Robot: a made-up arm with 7 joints. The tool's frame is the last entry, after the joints. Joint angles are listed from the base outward.
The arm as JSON. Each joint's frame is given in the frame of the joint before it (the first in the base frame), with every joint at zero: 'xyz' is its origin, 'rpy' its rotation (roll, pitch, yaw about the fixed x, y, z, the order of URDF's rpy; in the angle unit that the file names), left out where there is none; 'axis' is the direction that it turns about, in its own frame. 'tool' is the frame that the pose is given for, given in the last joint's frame.
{
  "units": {
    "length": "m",
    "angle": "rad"
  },
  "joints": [
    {
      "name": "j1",
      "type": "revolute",
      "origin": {
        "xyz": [
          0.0,
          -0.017,
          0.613
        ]
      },
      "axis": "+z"
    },
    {
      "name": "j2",
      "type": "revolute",
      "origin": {
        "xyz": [
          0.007,
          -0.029,
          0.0
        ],
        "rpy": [
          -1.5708,
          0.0,
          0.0
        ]
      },
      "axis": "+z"
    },
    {
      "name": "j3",
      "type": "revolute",
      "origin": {
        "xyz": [
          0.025,
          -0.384,
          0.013
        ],
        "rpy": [
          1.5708,
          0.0,
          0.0
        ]
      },
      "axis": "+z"
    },
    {
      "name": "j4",
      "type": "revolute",
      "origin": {
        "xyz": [
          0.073,
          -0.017,
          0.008
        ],
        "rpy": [
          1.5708,
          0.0,
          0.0
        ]
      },
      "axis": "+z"
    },
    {
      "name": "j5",
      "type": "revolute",
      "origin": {
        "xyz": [
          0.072,
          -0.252,
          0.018
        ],
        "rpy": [
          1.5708,
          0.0,
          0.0
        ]
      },
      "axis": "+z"
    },
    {
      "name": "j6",
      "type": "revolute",
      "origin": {
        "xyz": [
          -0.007,
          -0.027,
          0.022
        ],
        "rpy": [
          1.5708,
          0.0,
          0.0
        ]
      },
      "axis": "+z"
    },
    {
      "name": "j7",
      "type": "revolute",
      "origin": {
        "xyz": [
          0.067,
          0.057,
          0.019
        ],
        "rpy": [
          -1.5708,
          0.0,
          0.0
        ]
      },
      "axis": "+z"
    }
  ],
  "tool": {
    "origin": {
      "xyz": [
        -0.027,
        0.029,
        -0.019
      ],
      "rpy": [
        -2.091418,
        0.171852,
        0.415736
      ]
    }
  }
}
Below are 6 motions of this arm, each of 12 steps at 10 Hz.
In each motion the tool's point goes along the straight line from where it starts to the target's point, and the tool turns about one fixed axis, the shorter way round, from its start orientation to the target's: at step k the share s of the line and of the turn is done. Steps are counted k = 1, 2, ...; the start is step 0. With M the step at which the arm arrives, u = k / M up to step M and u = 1 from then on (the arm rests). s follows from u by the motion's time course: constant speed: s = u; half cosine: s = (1 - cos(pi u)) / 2; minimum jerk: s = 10 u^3 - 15 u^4 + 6 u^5.
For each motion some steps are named. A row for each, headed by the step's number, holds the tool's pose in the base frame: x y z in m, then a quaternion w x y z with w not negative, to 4 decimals.
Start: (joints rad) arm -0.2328 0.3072 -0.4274 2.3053 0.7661 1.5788 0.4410
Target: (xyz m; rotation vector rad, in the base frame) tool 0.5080 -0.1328 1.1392 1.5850 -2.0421 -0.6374
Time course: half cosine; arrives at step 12
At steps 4, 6, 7, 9, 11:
4: 0.4412 -0.2018 1.1422 0.4332 0.6065 -0.5633 -0.3566
6: 0.4635 -0.1788 1.1412 0.3713 0.6030 -0.6303 -0.3182
7: 0.4750 -0.1669 1.1407 0.3378 0.5989 -0.6626 -0.2971
9: 0.4950 -0.1463 1.1398 0.2777 0.5879 -0.7143 -0.2588
11: 0.5065 -0.1344 1.1393 0.2420 0.5795 -0.7416 -0.2357

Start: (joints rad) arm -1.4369 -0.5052 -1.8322 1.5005 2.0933 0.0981 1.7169
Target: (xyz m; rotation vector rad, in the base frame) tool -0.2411 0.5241 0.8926 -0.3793 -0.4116 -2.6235
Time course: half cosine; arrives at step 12
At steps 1, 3, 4, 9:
1: -0.4182 0.3175 0.9583 0.7351 -0.1701 0.1184 -0.6455
3: -0.3949 0.3447 0.9497 0.6825 -0.1700 0.0836 -0.7059
4: -0.3763 0.3665 0.9428 0.6366 -0.1689 0.0552 -0.7504
9: -0.2675 0.4933 0.9024 0.3155 -0.1469 -0.1109 -0.9309

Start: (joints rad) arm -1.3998 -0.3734 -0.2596 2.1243 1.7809 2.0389 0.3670
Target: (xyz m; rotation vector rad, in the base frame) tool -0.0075 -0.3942 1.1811 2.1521 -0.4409 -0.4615
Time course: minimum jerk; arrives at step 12
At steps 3, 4, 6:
3: -0.0572 -0.0951 1.2936 0.3236 0.7419 -0.5713 -0.1363
4: -0.0513 -0.1306 1.2802 0.3402 0.7642 -0.5287 -0.1436
6: -0.0352 -0.2274 1.2438 0.3811 0.8148 -0.4059 -0.1617

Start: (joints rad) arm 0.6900 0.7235 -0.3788 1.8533 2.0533 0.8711 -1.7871
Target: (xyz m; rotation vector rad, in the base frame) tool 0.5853 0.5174 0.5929 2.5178 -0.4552 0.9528
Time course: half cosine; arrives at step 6
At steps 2, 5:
2: 0.6479 0.3014 0.7424 0.2902 0.8329 -0.3028 0.3611
5: 0.5909 0.4981 0.6063 0.2122 0.8977 -0.1760 0.3438

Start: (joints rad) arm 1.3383 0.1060 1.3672 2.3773 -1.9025 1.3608 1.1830
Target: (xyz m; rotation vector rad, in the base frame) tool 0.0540 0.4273 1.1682 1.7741 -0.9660 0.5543
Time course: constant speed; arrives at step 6
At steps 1, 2, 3, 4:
1: -0.1301 0.2965 1.2176 0.2178 0.8216 -0.4449 0.2822
2: -0.0933 0.3227 1.2077 0.2767 0.8099 -0.4390 0.2736
3: -0.0565 0.3488 1.1978 0.3345 0.7952 -0.4314 0.2639
4: -0.0196 0.3750 1.1879 0.3912 0.7775 -0.4223 0.2533

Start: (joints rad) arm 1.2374 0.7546 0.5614 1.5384 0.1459 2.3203 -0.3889
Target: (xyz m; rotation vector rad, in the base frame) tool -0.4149 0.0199 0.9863 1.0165 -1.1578 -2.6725
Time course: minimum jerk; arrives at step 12
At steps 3, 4, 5, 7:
3: -0.0285 0.4729 0.6960 0.4942 -0.0691 0.7871 0.3626
4: -0.0743 0.4191 0.7305 0.4458 -0.1078 0.7674 0.4480
5: -0.1333 0.3500 0.7747 0.3763 -0.1556 0.7292 0.5500
7: -0.2655 0.1950 0.8741 0.1964 -0.2509 0.5945 0.7383

